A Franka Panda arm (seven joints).
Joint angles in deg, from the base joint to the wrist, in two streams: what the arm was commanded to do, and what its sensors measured. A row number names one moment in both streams.
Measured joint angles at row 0:
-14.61 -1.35 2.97 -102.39 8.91 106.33 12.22
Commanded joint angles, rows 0 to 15:
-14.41 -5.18 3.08 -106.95 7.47 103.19 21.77
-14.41 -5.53 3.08 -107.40 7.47 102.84 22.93
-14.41 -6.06 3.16 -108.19 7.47 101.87 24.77
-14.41 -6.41 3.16 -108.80 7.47 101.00 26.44
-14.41 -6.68 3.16 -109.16 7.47 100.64 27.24
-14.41 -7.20 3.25 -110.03 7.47 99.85 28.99
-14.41 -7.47 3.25 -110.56 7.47 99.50 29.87
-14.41 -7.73 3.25 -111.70 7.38 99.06 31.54
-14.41 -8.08 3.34 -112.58 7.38 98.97 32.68
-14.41 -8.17 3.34 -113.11 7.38 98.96 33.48
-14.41 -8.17 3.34 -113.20 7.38 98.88 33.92
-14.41 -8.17 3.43 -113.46 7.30 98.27 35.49
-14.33 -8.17 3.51 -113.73 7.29 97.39 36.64
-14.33 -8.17 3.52 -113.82 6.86 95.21 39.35
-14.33 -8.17 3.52 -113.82 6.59 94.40 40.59
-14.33 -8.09 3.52 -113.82 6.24 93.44 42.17
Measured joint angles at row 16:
-14.38 -6.71 3.05 -112.81 7.99 97.20 36.20
